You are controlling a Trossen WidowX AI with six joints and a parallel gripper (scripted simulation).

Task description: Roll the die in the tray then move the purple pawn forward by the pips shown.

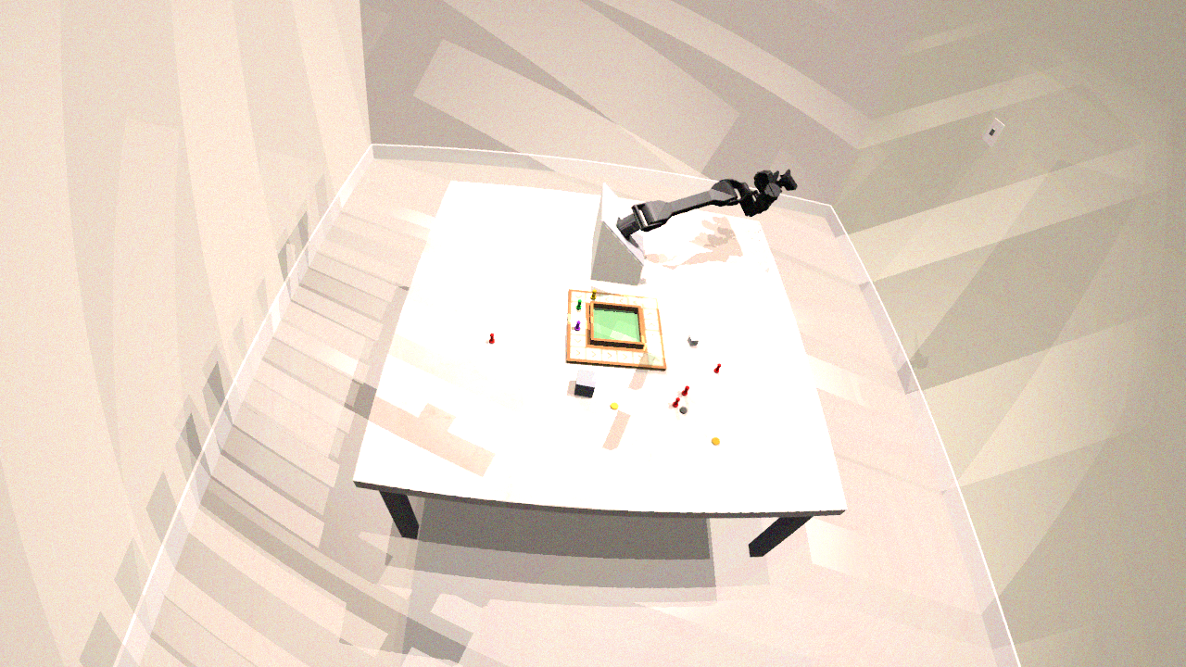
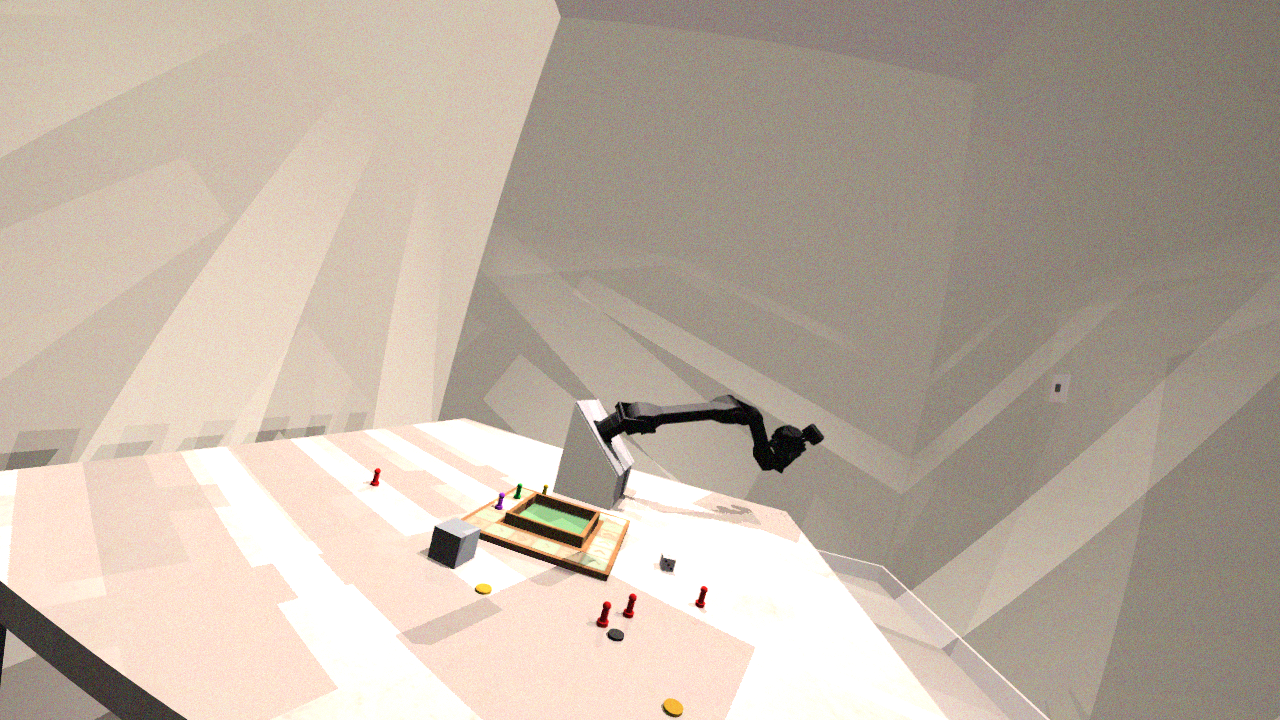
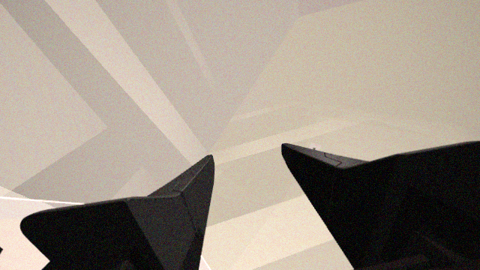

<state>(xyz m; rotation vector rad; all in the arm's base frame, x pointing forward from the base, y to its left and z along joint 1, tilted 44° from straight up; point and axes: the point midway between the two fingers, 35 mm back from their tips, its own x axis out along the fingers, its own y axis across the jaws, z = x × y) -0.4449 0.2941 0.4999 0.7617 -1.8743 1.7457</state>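
My gripper tip is now 740 mm short of the die, 290 mm to the left of it and 280 mm above it. Round my gripper tip: yellow pawn: 650 mm ahead, 620 mm to the right, 270 mm below; then green pawn: 710 mm ahead, 650 mm to the right, 270 mm below; then green tray: 750 mm ahead, 530 mm to the right, 290 mm below.
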